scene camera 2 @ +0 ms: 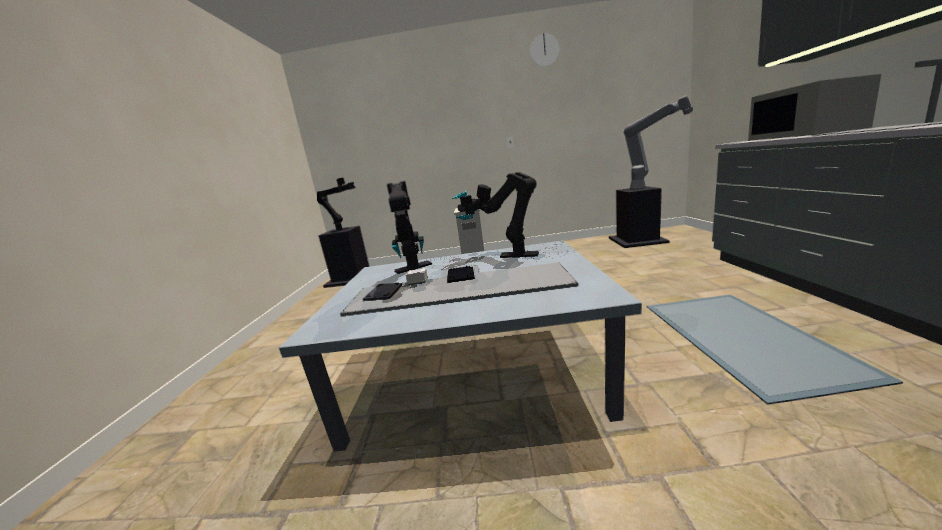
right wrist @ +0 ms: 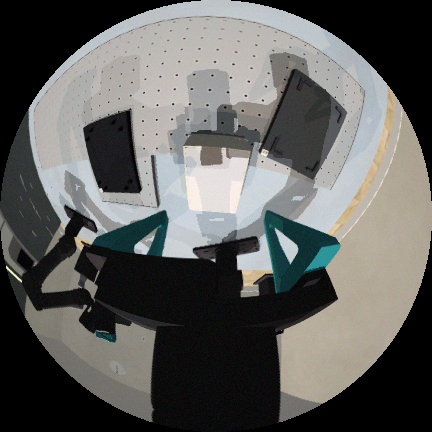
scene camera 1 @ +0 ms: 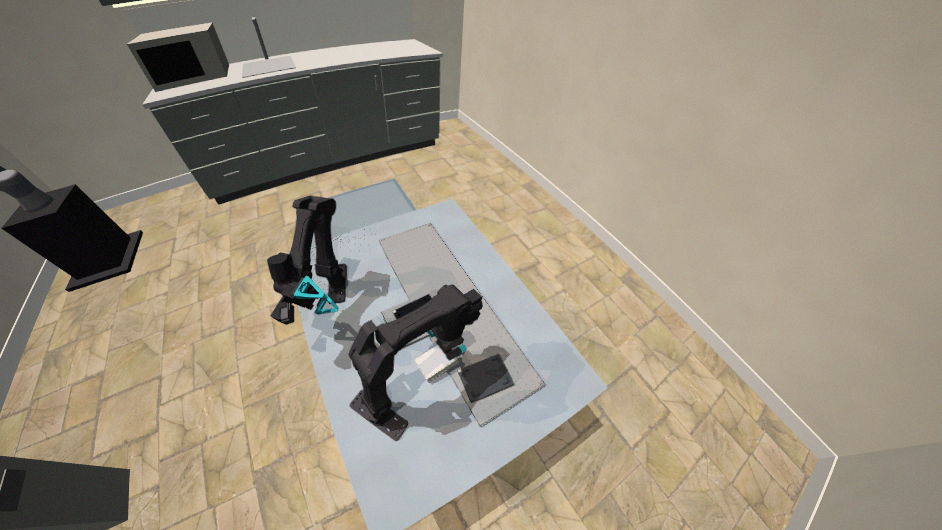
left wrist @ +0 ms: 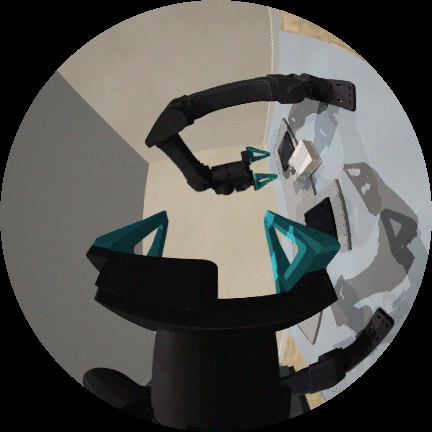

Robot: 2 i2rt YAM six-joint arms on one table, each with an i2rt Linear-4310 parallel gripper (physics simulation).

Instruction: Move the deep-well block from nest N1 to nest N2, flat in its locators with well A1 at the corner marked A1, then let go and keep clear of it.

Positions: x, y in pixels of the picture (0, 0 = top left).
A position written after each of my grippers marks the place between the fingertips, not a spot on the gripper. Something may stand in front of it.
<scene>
My left gripper [scene camera 1: 331, 303] is open and holds nothing. My right gripper [right wrist: 215, 215] is open and holds nothing. Also in view: a deep-well block [scene camera 1: 433, 363].
</scene>
